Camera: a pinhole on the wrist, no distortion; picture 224 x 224 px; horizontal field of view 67.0 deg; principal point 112.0 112.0 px. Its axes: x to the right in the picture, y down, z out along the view. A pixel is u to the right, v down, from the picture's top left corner.
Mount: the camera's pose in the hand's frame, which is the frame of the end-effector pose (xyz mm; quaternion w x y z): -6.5 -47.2 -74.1 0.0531 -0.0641 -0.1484 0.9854
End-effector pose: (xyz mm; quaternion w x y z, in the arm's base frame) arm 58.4 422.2 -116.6 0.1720 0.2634 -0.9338 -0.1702
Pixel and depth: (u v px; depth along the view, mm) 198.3 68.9 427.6
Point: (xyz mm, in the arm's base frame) 154.6 618.4 -495.6
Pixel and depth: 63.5 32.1 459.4
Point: -189.1 489.4 -483.3
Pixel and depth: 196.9 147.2 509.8
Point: 301.4 478.4 -610.6
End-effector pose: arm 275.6 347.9 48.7 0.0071 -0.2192 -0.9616 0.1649
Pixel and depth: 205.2 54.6 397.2
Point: 487.3 129.9 -235.0
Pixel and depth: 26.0 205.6 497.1
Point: -90.0 -106.0 -129.7
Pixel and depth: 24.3 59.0 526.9
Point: 18.3 211.6 -416.6
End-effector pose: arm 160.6 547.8 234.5 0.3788 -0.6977 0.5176 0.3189
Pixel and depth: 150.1 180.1 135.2
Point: 272.0 630.0 294.1
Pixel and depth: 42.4 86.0 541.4
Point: 317.1 925.1 -104.6
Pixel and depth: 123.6 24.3 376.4
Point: 92.2 865.3 113.0
